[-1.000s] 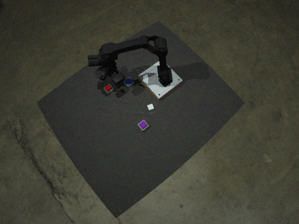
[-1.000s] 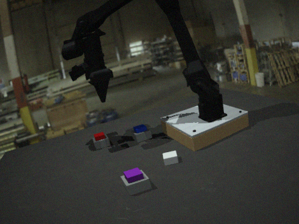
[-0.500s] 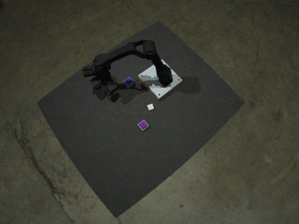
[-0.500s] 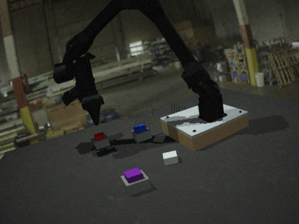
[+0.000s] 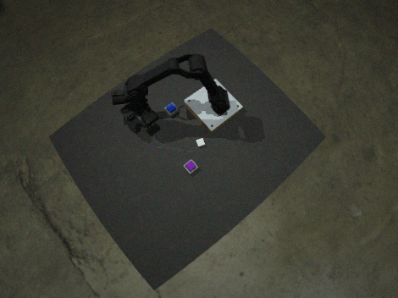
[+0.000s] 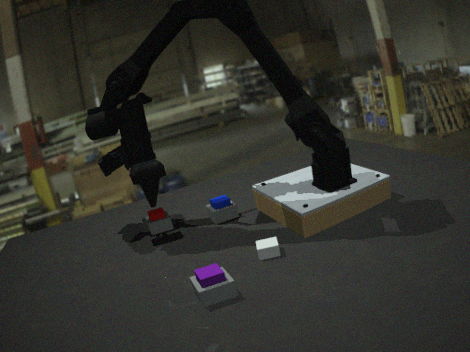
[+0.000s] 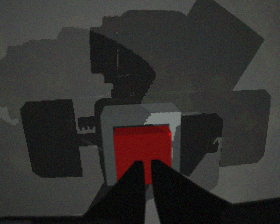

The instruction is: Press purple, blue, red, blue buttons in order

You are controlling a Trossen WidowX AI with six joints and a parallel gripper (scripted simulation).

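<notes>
My gripper tip is now 2 cm above the red button. Also, from my gripper tip: blue button: 13 cm behind, 4 cm to the left, 2 cm below; then small white block: 25 cm to the left, 13 cm behind, 4 cm below; then purple button: 32 cm to the left, 3 cm behind, 2 cm below.
</notes>
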